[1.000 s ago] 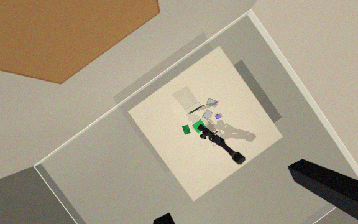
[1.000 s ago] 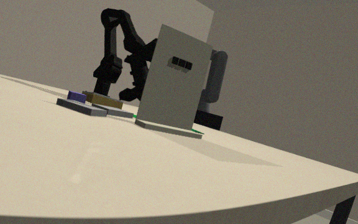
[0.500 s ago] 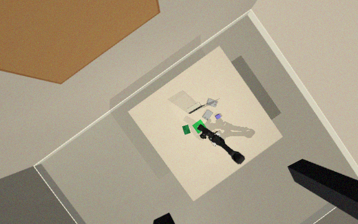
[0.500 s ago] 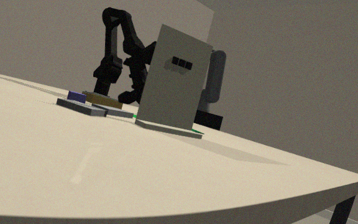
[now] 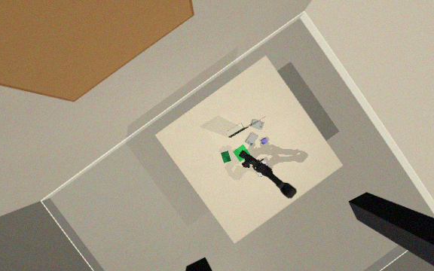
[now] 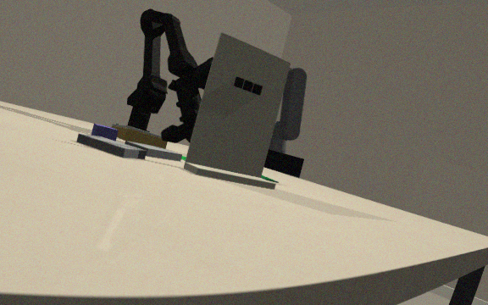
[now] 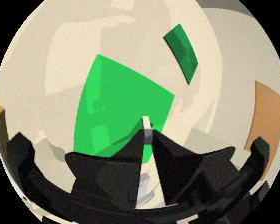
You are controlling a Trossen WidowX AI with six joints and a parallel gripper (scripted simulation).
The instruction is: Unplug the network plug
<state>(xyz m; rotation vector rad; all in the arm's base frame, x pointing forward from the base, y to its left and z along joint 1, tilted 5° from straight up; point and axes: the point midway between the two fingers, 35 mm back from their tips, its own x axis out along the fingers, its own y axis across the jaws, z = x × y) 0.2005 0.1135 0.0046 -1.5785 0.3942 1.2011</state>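
My gripper tip is now right at the network plug. From my gripper tip the other things lie so: green marked square 1 cm behind, 1 cm to the right, 2 cm below; then dark green patch 3 cm ahead, 14 cm to the left, 2 cm below; then upright panel 20 cm ahead, 4 cm to the right, 9 cm above.
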